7 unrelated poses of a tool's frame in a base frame.
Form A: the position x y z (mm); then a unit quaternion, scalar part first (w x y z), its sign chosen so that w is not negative.
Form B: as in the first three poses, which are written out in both.
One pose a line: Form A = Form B
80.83, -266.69, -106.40, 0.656, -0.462, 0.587, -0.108 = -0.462, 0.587, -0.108, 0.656, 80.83, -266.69, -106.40
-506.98, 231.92, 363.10, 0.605, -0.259, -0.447, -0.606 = -0.259, -0.447, -0.606, 0.605, -506.98, 231.92, 363.10
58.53, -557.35, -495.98, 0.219, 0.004, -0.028, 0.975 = 0.004, -0.028, 0.975, 0.219, 58.53, -557.35, -495.98
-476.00, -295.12, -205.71, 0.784, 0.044, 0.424, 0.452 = 0.044, 0.424, 0.452, 0.784, -476.00, -295.12, -205.71
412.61, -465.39, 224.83, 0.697, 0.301, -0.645, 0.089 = 0.301, -0.645, 0.089, 0.697, 412.61, -465.39, 224.83
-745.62, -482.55, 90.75, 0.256, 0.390, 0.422, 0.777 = 0.390, 0.422, 0.777, 0.256, -745.62, -482.55, 90.75
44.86, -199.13, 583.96, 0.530, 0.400, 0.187, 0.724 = 0.400, 0.187, 0.724, 0.530, 44.86, -199.13, 583.96
